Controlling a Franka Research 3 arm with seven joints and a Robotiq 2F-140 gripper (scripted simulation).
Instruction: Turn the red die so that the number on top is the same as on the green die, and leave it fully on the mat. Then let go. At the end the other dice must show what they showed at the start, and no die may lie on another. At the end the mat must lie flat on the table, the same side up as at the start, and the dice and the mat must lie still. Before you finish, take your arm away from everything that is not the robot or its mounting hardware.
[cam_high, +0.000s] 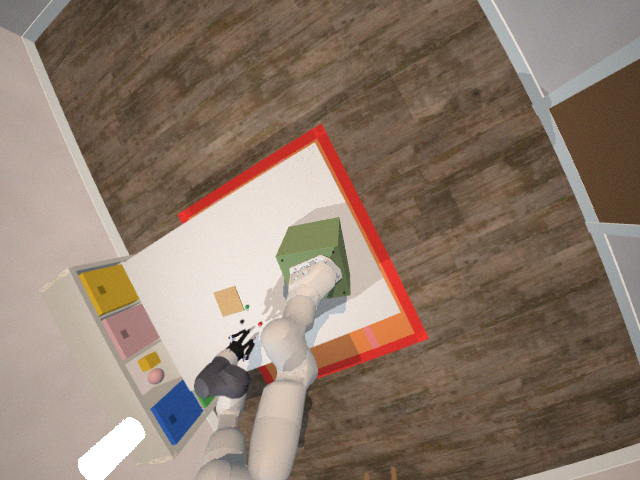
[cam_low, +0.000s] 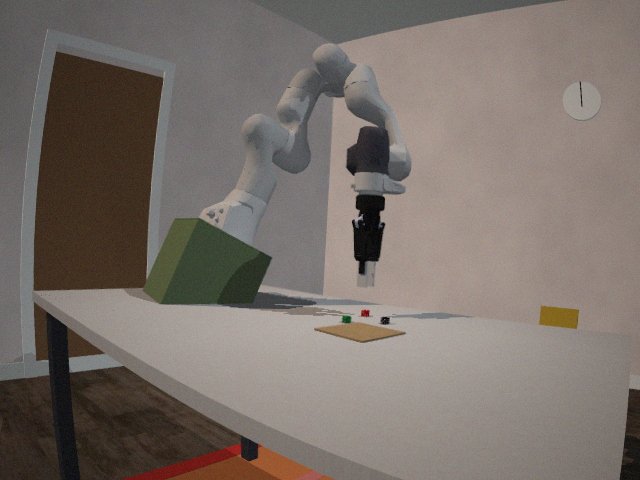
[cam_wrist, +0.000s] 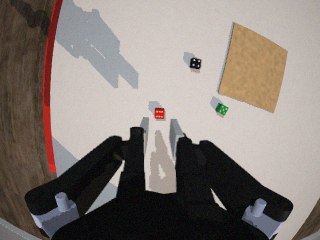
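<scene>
Now: the red die 10 cm below my hand and 1 cm ahead of it. The rest, counted from my hand: green die 11 cm to the right, 10 cm below, 1 cm ahead; then tan mat 19 cm to the right, 11 cm below, 9 cm ahead; then black die 10 cm below, 9 cm ahead, 6 cm to the right.
</scene>
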